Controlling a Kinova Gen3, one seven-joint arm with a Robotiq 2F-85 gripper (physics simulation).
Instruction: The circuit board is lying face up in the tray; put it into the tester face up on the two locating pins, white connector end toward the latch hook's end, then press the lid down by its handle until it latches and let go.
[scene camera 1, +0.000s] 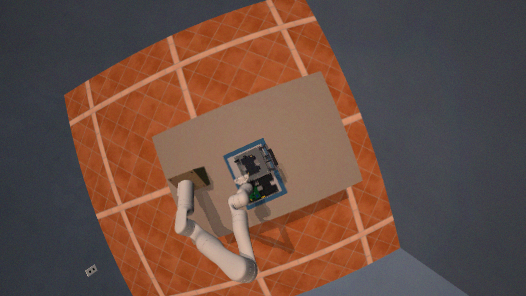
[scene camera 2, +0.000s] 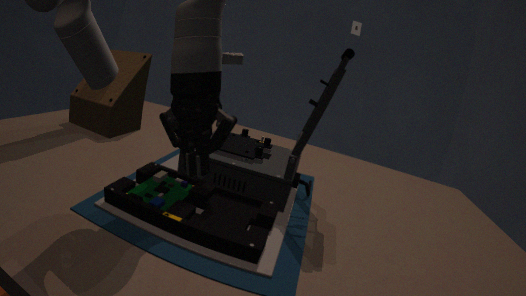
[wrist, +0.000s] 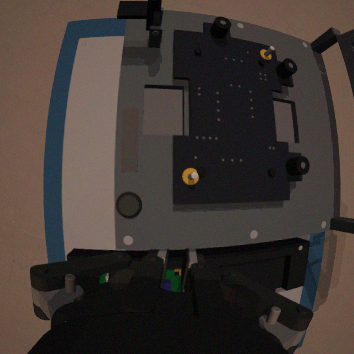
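Where they show: gripper, between the fingertips: (scene camera 1: 252, 180) (scene camera 2: 197, 176) (wrist: 175, 254); arm's base, origin of its link: (scene camera 1: 186, 184) (scene camera 2: 103, 76).
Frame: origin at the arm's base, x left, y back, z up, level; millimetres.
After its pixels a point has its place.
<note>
The green circuit board (scene camera 2: 161, 191) @[x -153, y -391, z -108 mm] (scene camera 1: 254, 195) @[x -178, y -393, z -110 mm] lies face up in the black tray (scene camera 2: 220, 221) @[x -146, y -487, z -112 mm] (scene camera 1: 270, 184) @[x -129, y -513, z -112 mm]. A strip of the circuit board (wrist: 173, 277) @[x -100, y -405, z -110 mm] shows between my fingers in the wrist view. My gripper (scene camera 2: 192, 167) @[x -77, y -401, z -100 mm] (wrist: 175, 254) @[x -77, y -401, z -100 mm] reaches straight down onto the board's end nearest the tester, with its fingers drawn close together on it. The grey tester (scene camera 2: 250, 172) @[x -48, y -475, z -74 mm] (wrist: 225, 225) @[x -44, y -424, z -70 mm] stands just behind the tray, and its black nest is empty. Two locating pins (wrist: 191, 175) @[x -19, y -391, z -50 mm] (wrist: 267, 53) @[x 82, y -433, z -57 mm] stand in yellow rings. The lid (scene camera 2: 323, 99) @[x -20, y -548, z 55 mm] stands open and nearly upright, with its handle (scene camera 2: 347, 54) @[x 13, y -564, z 135 mm] at the top.
The tray and tester sit on a white base on a blue mat (scene camera 2: 286, 265) @[x -158, y -586, z -128 mm] (wrist: 53, 140) @[x -7, y -277, z -128 mm] (scene camera 1: 229, 165) @[x 54, y -272, z -128 mm]. The arm's brown wedge mount (scene camera 2: 110, 95) @[x -25, y -79, z -35 mm] (scene camera 1: 192, 178) @[x 31, y -58, z 23 mm] stands at the table's left rear. A black latch part (wrist: 154, 21) @[x 74, y -350, z -50 mm] sits at the tester's far edge.
</note>
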